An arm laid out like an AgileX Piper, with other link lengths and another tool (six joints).
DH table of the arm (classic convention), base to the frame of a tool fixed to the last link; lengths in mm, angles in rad. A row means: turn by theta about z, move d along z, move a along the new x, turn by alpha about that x. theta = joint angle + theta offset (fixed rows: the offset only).
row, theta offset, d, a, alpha
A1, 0, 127.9, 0, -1.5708
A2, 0.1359, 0, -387.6, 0
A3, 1.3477, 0, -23.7, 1.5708
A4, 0, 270.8, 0, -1.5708
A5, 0, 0, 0, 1.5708
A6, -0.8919, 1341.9, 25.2, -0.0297
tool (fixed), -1.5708, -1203.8, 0, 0
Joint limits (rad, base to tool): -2.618..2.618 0..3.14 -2.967..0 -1.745..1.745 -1.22..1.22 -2.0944..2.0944
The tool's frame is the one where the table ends.
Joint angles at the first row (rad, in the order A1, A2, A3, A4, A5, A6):
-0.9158 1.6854 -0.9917 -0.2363 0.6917 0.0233
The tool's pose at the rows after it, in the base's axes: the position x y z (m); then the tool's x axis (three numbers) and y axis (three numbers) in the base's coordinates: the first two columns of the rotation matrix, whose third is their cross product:
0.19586 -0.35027 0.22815 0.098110 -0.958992 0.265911 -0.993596 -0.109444 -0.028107
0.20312 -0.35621 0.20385 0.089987 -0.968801 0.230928 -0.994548 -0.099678 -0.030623
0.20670 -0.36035 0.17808 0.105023 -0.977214 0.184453 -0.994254 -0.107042 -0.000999
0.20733 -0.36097 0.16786 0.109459 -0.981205 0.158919 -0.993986 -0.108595 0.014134
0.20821 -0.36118 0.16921 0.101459 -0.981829 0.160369 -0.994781 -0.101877 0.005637
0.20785 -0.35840 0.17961 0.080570 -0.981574 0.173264 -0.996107 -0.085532 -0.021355
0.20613 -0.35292 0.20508 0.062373 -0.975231 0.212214 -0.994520 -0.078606 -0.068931
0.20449 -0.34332 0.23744 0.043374 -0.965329 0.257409 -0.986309 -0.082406 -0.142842
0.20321 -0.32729 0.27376 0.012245 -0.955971 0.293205 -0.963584 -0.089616 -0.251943
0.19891 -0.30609 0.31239 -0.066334 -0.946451 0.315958 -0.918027 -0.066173 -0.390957
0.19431 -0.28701 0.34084 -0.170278 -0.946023 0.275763 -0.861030 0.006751 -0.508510
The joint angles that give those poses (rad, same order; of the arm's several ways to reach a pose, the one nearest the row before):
-0.9174 1.7379 -0.9917 -0.2150 0.6515 0.0233
-0.9174 1.8000 -0.9924 -0.1933 0.6190 0.0233
-0.9174 1.8638 -0.9924 -0.1933 0.6102 0.0162
-0.9174 1.8889 -0.9941 -0.1903 0.6164 0.0118
-0.9174 1.8870 -0.9978 -0.1809 0.6164 0.0117
-0.9174 1.8595 -0.9978 -0.1580 0.6185 0.0118
-0.9174 1.7942 -0.9979 -0.1291 0.6234 0.0000
-0.9174 1.7086 -0.9978 -0.0694 0.6258 -0.0380
-0.9174 1.6072 -0.9978 0.0429 0.6299 -0.1038
-0.9174 1.4953 -0.9979 0.1699 0.6299 -0.1294
-0.9174 1.4171 -1.0178 0.2668 0.6632 -0.0799

